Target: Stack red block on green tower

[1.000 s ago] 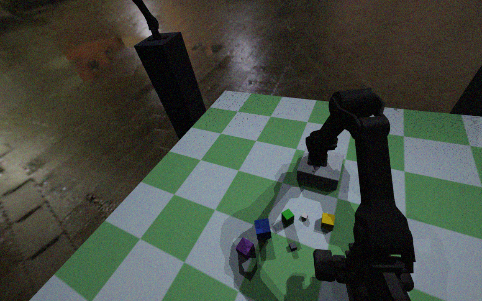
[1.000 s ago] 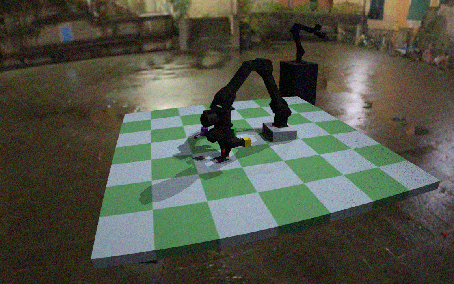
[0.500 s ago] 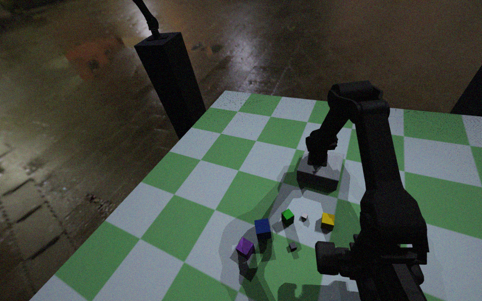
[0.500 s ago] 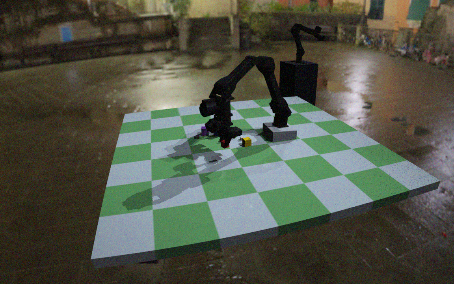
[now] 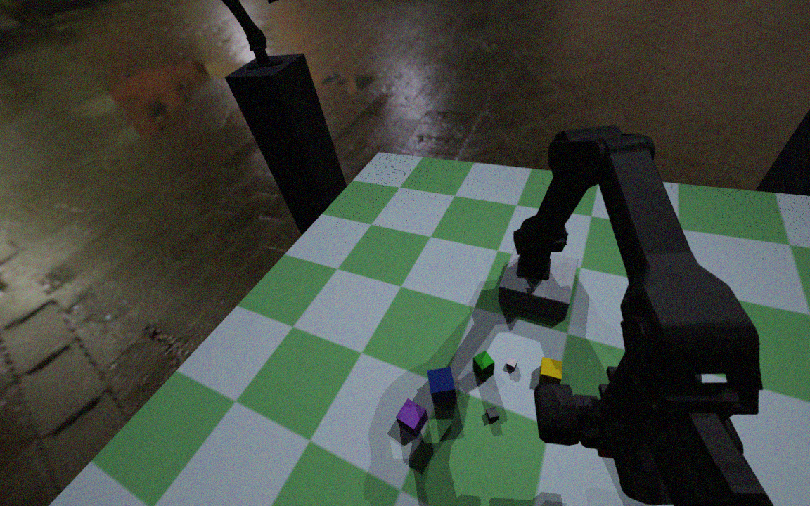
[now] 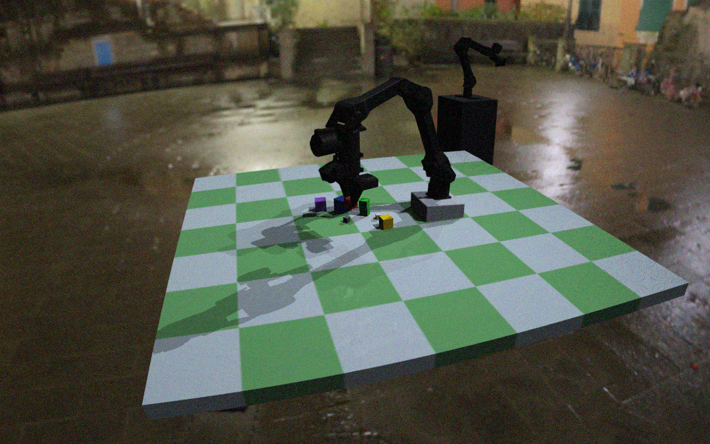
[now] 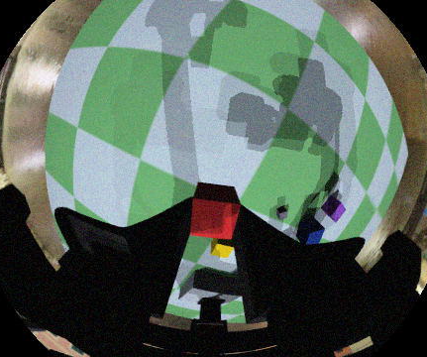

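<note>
Now: the small white block 140 mm behind my gripper tip, 130 mm to the right of it and 110 mm below it. Also, from my gripper tip: red block (10 mm above); yellow block (140 mm behind, 110 mm below, 60 mm to the right); small dark block (150 mm to the right, 110 mm below, 40 mm behind).
</note>
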